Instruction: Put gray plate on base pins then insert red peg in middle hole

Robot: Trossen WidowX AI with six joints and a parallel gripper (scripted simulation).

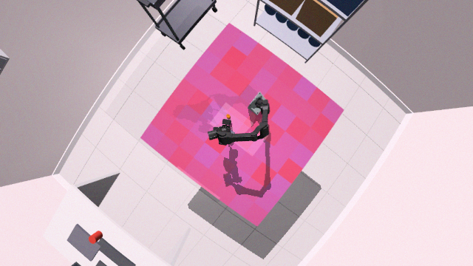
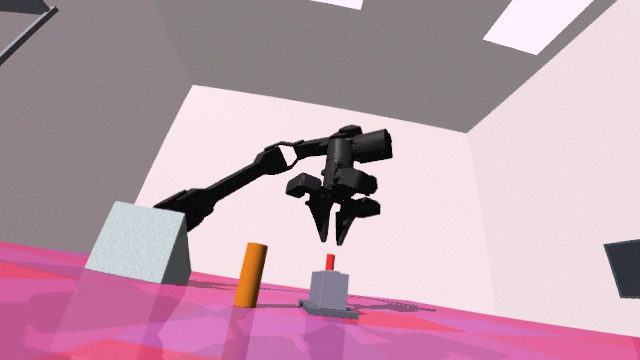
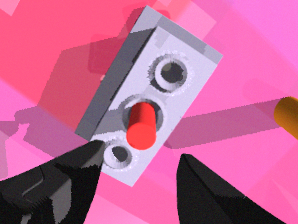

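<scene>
Now: gripper tip 60 mm above the red peg. From my gripper tip the other things lie so: gray plate: 60 mm below; base: 100 mm below; orange cylinder: 110 mm behind, 60 mm to the right, 70 mm below.
</scene>
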